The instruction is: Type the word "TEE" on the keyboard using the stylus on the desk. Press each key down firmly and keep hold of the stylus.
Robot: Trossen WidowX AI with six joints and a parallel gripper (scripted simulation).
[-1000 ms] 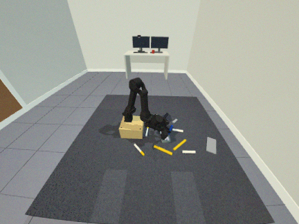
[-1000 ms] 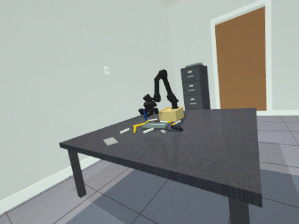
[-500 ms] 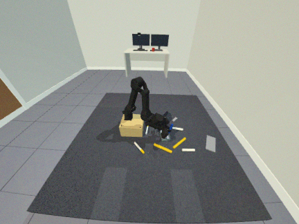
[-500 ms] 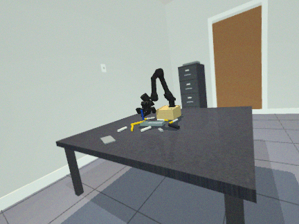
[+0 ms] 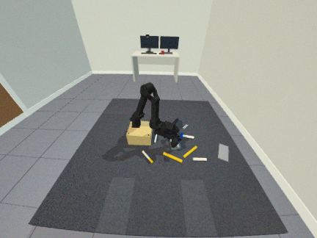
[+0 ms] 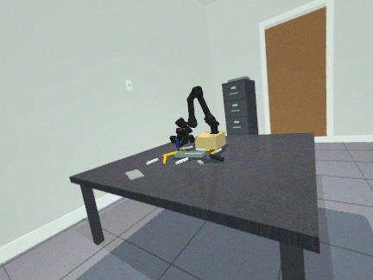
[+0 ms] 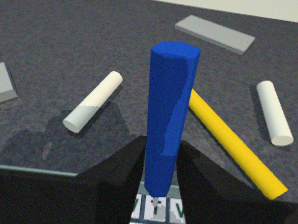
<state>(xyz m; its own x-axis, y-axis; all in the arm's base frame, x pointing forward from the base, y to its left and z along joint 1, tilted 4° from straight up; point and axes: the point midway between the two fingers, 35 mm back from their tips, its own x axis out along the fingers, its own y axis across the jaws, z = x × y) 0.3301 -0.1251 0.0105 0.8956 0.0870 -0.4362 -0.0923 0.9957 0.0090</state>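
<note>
My gripper tip is 10 mm past the blue stylus and 20 mm above it. Also, from my gripper tip: E key (40 mm behind, 10 mm to the left, 60 mm below); then T key (20 mm behind, 10 mm to the right, 60 mm below); then L key (40 mm behind, 10 mm to the right, 60 mm below).
</note>
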